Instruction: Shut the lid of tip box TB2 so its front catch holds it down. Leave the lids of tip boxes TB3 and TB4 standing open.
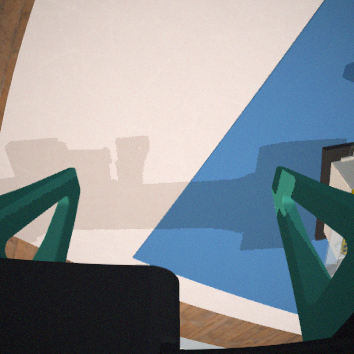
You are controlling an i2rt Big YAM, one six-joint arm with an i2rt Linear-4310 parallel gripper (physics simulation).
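Places are measured from the arm's base along level axes (x left, y back, z up), in millimetres.
Pixels of known places: gripper, between the fingertips: [175, 177].
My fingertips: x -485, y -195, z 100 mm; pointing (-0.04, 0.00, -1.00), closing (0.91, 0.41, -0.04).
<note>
For each thing: its top centre in the pictures, then the offset to it from my fingertips. "pt": a spot on its surface instead. Level surfaces: height alone.
- whitish box, a spot on its surface: [341, 175] pt dz -136, dx +201, dy -7 mm
- blue mat, height of its surface: dz -173 mm
- pale table top, height of its surface: dz -176 mm
- dark brown frame, a spot on its surface: [327, 167] pt dz -165, dx +202, dy -16 mm
My gripper [175, 177] is wide open, with its two green fingers far apart and no object between them. It hangs above the pale table top and the blue mat. At the right edge, partly behind the right finger, part of a whitish box [341, 175] with small yellow spots shows beside a dark edge. I cannot tell whether it is a tip box or which one. No label and no lid of TB2, TB3 or TB4 can be made out.
A blue mat [270, 125] covers the right side of the pale table top [140, 65]. A dark brown frame [327, 167] stands on the mat at the right edge. The arm's shadow falls across table and mat. Wooden floor [215, 320] shows beyond the table's edges.
</note>
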